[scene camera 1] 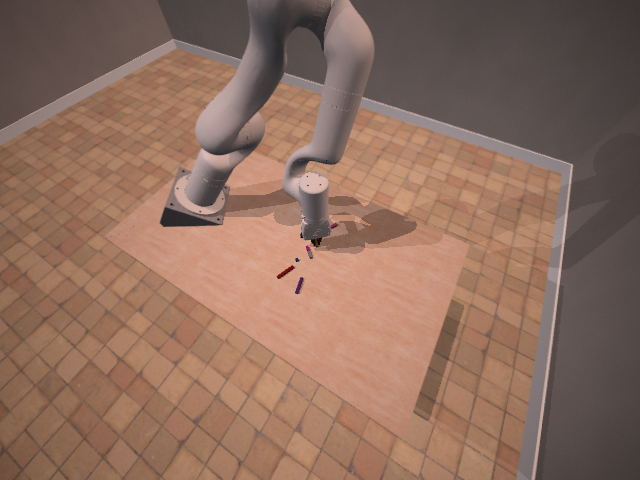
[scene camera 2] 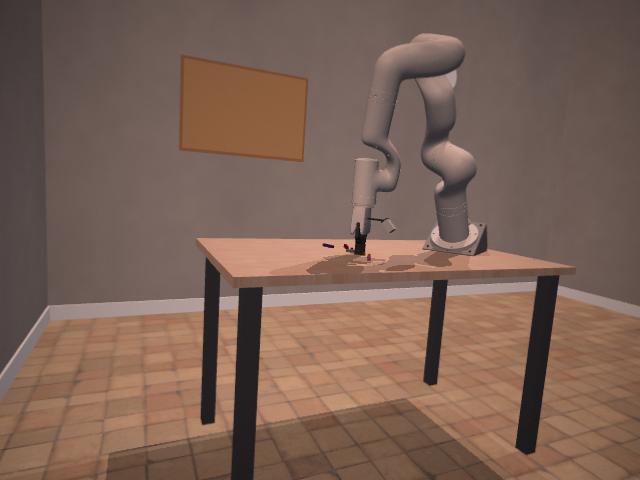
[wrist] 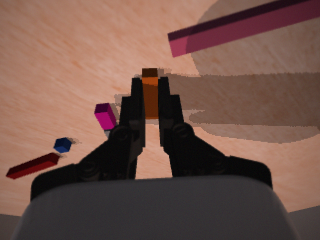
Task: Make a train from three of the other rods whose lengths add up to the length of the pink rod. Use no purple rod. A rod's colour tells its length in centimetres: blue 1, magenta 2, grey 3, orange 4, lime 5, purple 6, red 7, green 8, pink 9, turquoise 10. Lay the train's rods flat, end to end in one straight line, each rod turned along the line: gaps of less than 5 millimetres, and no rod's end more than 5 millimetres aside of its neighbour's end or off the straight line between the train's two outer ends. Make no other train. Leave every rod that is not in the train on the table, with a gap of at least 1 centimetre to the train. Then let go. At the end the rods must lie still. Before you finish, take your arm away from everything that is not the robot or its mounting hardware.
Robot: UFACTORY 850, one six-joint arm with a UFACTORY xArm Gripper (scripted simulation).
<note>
In view: the gripper [scene camera 2: 359, 254] and an orange rod [wrist: 149, 75].
The gripper also shows in the wrist view [wrist: 150, 92].
</note>
